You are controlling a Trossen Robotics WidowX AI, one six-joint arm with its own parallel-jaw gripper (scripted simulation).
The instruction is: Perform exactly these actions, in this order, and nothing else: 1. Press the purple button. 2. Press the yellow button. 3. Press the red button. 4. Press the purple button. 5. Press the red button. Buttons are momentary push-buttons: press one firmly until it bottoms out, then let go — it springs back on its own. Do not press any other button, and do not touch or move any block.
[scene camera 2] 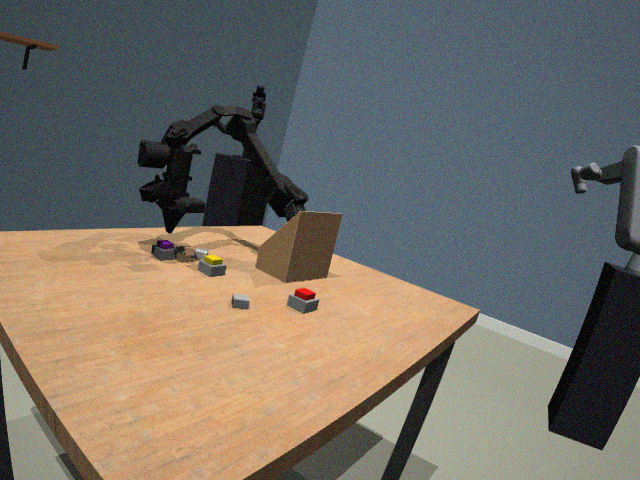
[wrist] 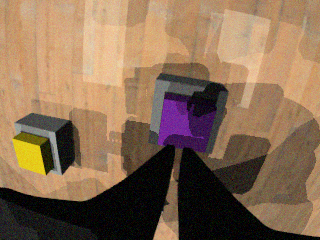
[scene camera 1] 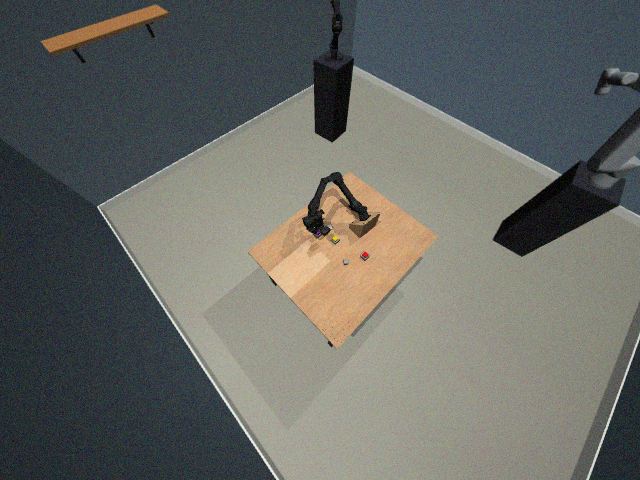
My gripper (scene camera 2: 168,232) is shut, holding nothing. Further things: a yellow button (wrist: 33,153) and a purple button (wrist: 186,122).
My gripper also shows in the wrist view (wrist: 177,153).
